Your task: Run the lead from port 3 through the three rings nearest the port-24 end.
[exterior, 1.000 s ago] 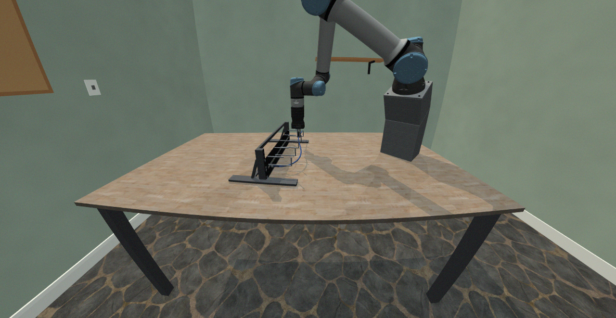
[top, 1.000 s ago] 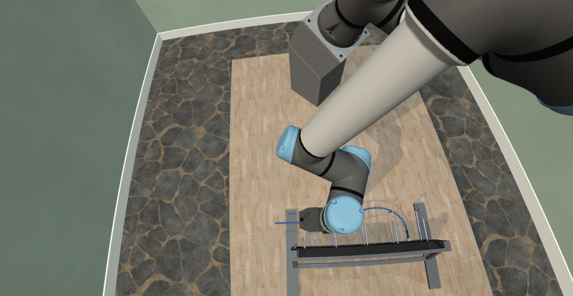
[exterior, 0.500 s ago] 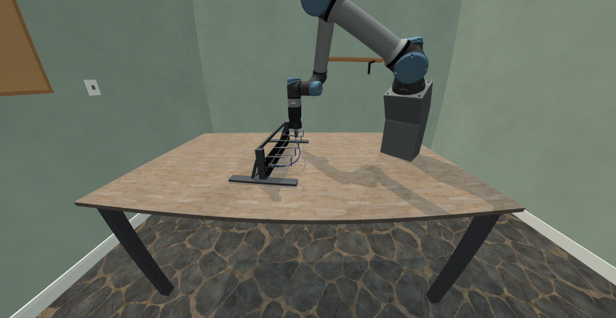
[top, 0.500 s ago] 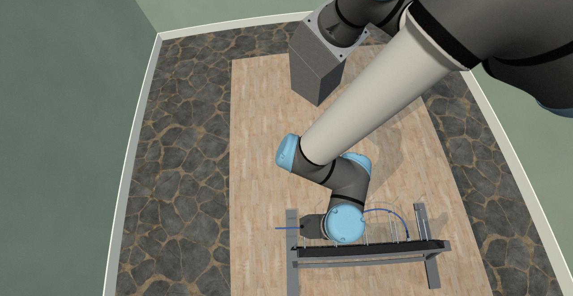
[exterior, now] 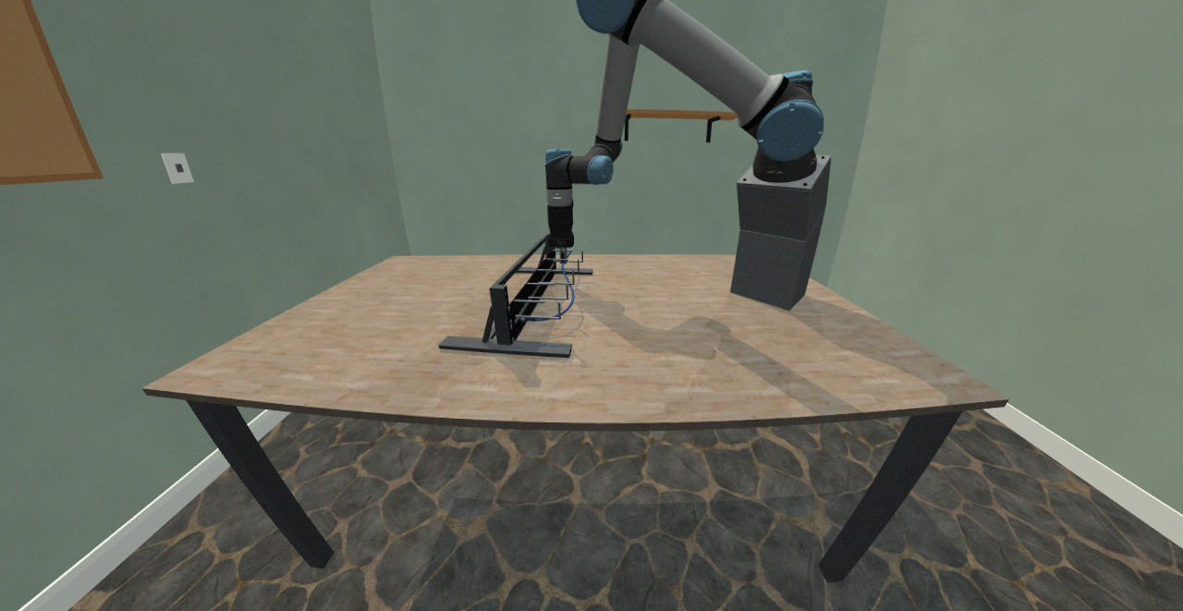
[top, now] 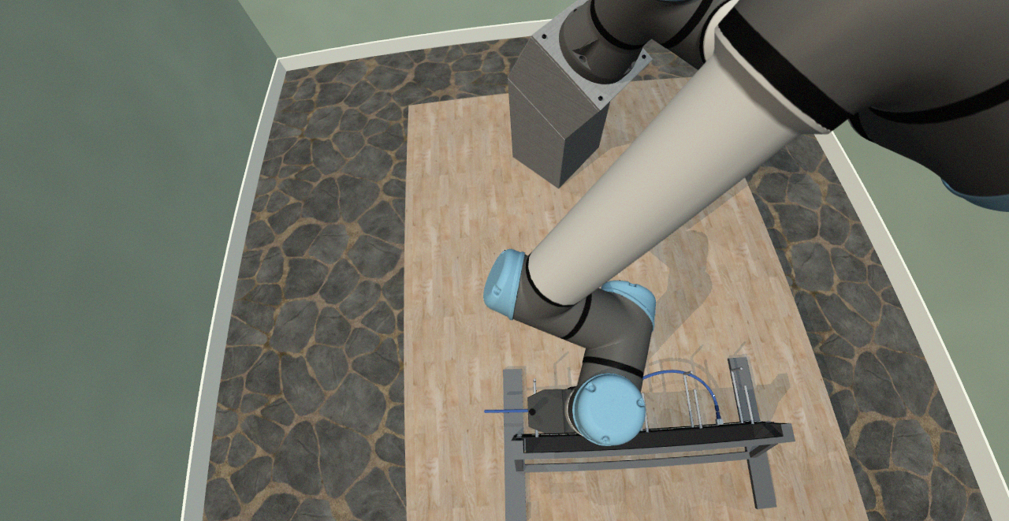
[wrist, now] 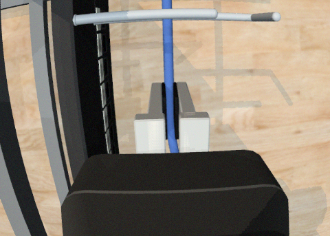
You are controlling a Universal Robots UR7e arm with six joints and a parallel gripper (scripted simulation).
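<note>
My hand is 7 cm short of the black patch panel rack, 15 cm to the right of it and 2 cm above it.
</note>
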